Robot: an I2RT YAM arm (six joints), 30 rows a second.
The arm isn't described. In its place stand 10 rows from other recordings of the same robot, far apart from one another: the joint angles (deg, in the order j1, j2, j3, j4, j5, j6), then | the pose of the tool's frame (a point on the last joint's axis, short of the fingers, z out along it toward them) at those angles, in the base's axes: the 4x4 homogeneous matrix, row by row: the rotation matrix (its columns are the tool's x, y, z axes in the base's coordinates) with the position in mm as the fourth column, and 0 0 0 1 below.
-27.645 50.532 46.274 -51.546 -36.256 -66.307 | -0.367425, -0.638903, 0.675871, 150.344; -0.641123, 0.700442, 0.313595, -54.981; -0.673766, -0.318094, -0.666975, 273.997; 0, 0, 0, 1
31.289 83.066 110.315 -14.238 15.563 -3.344 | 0.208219, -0.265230, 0.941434, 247.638; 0.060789, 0.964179, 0.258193, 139.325; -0.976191, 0.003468, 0.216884, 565.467; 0, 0, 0, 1
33.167 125.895 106.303 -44.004 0.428 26.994 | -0.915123, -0.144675, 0.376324, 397.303; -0.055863, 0.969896, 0.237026, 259.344; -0.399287, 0.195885, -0.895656, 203.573; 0, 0, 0, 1
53.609 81.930 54.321 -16.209 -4.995 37.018 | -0.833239, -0.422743, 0.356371, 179.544; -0.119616, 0.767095, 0.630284, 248.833; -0.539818, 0.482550, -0.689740, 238.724; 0, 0, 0, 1
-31.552 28.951 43.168 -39.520 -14.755 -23.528 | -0.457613, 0.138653, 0.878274, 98.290; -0.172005, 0.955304, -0.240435, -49.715; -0.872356, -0.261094, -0.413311, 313.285; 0, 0, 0, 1
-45.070 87.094 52.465 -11.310 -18.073 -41.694 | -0.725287, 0.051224, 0.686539, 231.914; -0.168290, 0.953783, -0.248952, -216.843; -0.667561, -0.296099, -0.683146, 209.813; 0, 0, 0, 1
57.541 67.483 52.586 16.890 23.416 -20.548 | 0.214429, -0.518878, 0.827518, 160.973; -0.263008, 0.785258, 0.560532, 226.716; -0.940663, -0.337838, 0.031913, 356.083; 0, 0, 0, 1
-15.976 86.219 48.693 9.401 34.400 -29.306 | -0.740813, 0.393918, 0.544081, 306.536; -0.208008, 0.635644, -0.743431, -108.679; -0.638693, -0.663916, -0.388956, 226.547; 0, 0, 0, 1
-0.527 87.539 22.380 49.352 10.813 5.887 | -0.251510, 0.216475, 0.943335, 270.811; 0.103063, 0.975115, -0.196289, -9.170; -0.962352, 0.047855, -0.267561, 150.450; 0, 0, 0, 1
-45.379 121.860 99.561 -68.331 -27.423 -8.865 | -0.791892, 0.519515, 0.320954, 297.998; 0.607696, 0.722157, 0.330448, -278.625; -0.060107, 0.456721, -0.887577, 194.684; 0, 0, 0, 1
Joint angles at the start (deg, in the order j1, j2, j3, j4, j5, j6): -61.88 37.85 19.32 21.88 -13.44 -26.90
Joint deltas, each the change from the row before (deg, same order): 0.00 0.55 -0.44 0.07 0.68 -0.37; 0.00 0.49 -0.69 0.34 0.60 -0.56; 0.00 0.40 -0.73 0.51 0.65 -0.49; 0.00 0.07 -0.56 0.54 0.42 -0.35; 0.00 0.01 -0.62 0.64 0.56 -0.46; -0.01 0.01 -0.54 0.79 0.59 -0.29; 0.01 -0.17 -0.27 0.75 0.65 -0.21; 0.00 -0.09 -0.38 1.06 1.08 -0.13; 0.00 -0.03 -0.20 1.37 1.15 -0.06; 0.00 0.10 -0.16 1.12 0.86 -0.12; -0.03 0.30 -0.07 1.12 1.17 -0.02; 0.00 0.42 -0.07 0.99 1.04 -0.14; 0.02 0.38 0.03 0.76 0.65 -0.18; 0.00 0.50 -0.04 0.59 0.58 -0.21
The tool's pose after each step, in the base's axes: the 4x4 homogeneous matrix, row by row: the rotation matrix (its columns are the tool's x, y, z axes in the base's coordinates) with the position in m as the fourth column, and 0 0 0 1 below. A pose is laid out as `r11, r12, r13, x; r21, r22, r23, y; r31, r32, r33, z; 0, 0, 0, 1`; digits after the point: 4 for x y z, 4 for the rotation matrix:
-0.3287, 0.6813, 0.6541, 0.0883; -0.3330, 0.5644, -0.7553, -0.1486; -0.8838, -0.4661, 0.0414, 0.2568; 0, 0, 0, 1
-0.3446, 0.6808, 0.6463, 0.0885; -0.3234, 0.5603, -0.7626, -0.1496; -0.8813, -0.4718, 0.0271, 0.2518; 0, 0, 0, 1
-0.3584, 0.6818, 0.6378, 0.0884; -0.3157, 0.5544, -0.7701, -0.1504; -0.8786, -0.4773, 0.0166, 0.2471; 0, 0, 0, 1
-0.3654, 0.6833, 0.6321, 0.0881; -0.3152, 0.5481, -0.7747, -0.1504; -0.8759, -0.4823, 0.0151, 0.2445; 0, 0, 0, 1
-0.3738, 0.6858, 0.6245, 0.0877; -0.3160, 0.5389, -0.7809, -0.1502; -0.8720, -0.4892, 0.0153, 0.2418; 0, 0, 0, 1
-0.3787, 0.6905, 0.6163, 0.0872; -0.3179, 0.5283, -0.7873, -0.1501; -0.8692, -0.4941, 0.0194, 0.2399; 0, 0, 0, 1
-0.3800, 0.6977, 0.6073, 0.0866; -0.3241, 0.5145, -0.7939, -0.1498; -0.8663, -0.4985, 0.0307, 0.2401; 0, 0, 0, 1
-0.3817, 0.7098, 0.5920, 0.0858; -0.3281, 0.4947, -0.8048, -0.1497; -0.8641, -0.5014, 0.0440, 0.2400; 0, 0, 0, 1
-0.3798, 0.7246, 0.5751, 0.0850; -0.3364, 0.4710, -0.8155, -0.1499; -0.8617, -0.5032, 0.0649, 0.2414; 0, 0, 0, 1
-0.3795, 0.7347, 0.5623, 0.0846; -0.3427, 0.4529, -0.8231, -0.1501; -0.8594, -0.5050, 0.0799, 0.2423; 0, 0, 0, 1
-0.3802, 0.7477, 0.5443, 0.0841; -0.3441, 0.4319, -0.8337, -0.1510; -0.8585, -0.5043, 0.0931, 0.2432; 0, 0, 0, 1
-0.3834, 0.7573, 0.5286, 0.0839; -0.3441, 0.4140, -0.8427, -0.1520; -0.8571, -0.5050, 0.1019, 0.2435; 0, 0, 0, 1
-0.3858, 0.7628, 0.5189, 0.0840; -0.3461, 0.4017, -0.8478, -0.1528; -0.8552, -0.5067, 0.1090, 0.2441; 0, 0, 0, 1
-0.3909, 0.7661, 0.5102, 0.0841; -0.3439, 0.3927, -0.8530, -0.1538; -0.8538, -0.5089, 0.1100, 0.2437; 0, 0, 0, 1

